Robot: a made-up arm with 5 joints. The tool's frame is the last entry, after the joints. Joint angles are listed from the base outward. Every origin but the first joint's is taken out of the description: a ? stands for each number. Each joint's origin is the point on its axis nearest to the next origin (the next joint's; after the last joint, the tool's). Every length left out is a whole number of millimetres.
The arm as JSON. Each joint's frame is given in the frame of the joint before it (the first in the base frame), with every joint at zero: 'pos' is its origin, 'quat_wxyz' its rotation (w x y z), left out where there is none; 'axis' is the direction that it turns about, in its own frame. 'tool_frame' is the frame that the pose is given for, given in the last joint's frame.
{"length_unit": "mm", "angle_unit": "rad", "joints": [
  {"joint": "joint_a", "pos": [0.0, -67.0, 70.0], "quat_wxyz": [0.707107, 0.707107, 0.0, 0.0], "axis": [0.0, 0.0, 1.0]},
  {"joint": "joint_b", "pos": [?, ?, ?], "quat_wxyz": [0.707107, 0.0, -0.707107, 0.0], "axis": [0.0, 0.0, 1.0]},
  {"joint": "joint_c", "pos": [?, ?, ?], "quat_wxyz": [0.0, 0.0, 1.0, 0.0], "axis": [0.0, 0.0, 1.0]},
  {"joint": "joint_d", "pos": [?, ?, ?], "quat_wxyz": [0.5, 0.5, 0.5, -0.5], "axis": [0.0, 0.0, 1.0]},
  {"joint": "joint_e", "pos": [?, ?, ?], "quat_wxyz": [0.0, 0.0, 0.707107, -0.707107], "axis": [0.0, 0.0, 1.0]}
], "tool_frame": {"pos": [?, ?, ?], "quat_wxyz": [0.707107, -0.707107, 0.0, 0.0]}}
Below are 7 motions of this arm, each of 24 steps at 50 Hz.
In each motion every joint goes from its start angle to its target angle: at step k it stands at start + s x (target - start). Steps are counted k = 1, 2, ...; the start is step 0. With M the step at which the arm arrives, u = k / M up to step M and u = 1 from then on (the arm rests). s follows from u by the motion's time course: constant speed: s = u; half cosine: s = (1 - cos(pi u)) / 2; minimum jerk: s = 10 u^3 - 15 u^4 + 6 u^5.
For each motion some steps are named. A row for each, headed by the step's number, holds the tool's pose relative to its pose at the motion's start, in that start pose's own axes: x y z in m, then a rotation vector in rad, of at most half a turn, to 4 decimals.
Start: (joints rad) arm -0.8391 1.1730 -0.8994 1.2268 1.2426
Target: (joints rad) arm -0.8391 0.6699 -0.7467 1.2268 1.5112
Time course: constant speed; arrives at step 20
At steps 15, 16, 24:
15: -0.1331 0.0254 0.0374 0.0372 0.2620 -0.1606
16: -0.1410 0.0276 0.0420 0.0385 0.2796 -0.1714
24: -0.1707 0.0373 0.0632 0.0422 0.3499 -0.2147

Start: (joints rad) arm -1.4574 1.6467 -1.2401 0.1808 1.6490
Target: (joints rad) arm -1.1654 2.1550 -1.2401 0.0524 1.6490
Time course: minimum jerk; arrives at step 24
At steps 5, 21, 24:
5: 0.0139 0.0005 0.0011 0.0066 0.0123 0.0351
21: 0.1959 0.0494 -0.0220 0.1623 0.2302 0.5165
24: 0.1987 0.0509 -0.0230 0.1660 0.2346 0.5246

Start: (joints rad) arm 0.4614 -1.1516 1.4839 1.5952 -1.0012
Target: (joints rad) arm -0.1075 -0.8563 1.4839 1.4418 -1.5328
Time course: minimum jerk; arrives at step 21
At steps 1, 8, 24:
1: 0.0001 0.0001 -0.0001 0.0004 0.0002 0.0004
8: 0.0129 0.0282 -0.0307 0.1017 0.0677 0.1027
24: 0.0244 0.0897 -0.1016 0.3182 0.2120 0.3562

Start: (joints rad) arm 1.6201 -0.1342 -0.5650 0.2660 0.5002
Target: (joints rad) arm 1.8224 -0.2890 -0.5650 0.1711 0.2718
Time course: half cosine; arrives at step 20
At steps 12, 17, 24:
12: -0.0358 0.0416 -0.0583 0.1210 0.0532 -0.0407
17: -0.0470 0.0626 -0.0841 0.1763 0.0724 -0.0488
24: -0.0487 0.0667 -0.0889 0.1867 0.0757 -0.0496

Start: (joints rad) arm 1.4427 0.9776 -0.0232 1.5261 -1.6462
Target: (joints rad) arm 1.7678 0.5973 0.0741 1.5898 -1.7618
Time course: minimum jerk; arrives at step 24
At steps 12, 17, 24:
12: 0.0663 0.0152 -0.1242 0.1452 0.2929 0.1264
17: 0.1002 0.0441 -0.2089 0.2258 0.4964 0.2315
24: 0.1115 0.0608 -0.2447 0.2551 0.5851 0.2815

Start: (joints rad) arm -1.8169 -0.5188 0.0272 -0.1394 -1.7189
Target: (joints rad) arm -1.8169 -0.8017 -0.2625 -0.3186 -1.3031
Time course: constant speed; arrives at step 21
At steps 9, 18, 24:
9: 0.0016 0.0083 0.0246 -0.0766 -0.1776 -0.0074
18: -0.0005 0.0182 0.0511 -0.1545 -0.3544 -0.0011
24: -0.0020 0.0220 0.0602 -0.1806 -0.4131 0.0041

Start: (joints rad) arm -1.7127 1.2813 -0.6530 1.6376 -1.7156
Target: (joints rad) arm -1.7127 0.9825 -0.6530 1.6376 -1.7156
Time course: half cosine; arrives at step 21
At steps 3, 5, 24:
3: 0.0011 -0.0002 -0.0029 0.0001 0.0148 -0.0010
5: 0.0028 -0.0005 -0.0077 0.0004 0.0398 -0.0026
24: 0.0135 -0.0041 -0.0600 0.0029 0.2981 -0.0197

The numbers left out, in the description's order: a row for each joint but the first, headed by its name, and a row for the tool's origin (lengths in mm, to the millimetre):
joint_b: -273.0 101.0 0.0
joint_c: -63.0 -107.0 0.0
joint_d: -238.0 -111.0 0.0
joint_e: -20.0 -171.0 0.0
tool: 56.0 -78.0 0.0

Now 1 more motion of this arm.
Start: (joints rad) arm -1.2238 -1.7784 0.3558 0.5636 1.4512
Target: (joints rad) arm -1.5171 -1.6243 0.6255 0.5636 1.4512
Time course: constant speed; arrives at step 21
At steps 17, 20, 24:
17: -0.0842 0.0301 0.0376 -0.1752 -0.0653 -0.1736
20: -0.0988 0.0374 0.0424 -0.2047 -0.0785 -0.2049
24: -0.1036 0.0399 0.0439 -0.2145 -0.0831 -0.2154

